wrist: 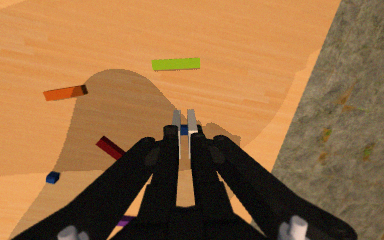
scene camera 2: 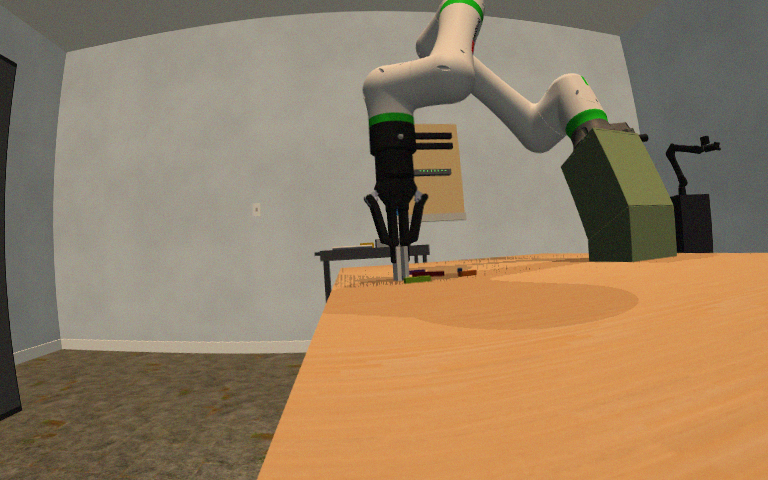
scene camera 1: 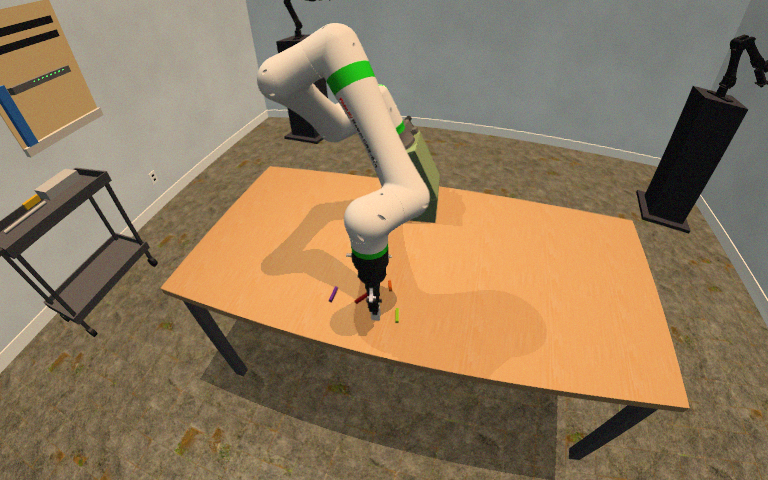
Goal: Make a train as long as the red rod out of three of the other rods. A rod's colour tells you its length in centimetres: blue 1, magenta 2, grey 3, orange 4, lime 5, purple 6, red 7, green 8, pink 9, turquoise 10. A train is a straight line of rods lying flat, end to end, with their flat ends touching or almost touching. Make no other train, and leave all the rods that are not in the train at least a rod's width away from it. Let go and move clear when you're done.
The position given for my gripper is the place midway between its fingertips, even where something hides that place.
Note:
I see my gripper (scene camera 2: 401, 280).
My gripper also shows in the wrist view (wrist: 184, 120) and in scene camera 1 (scene camera 1: 376, 317).

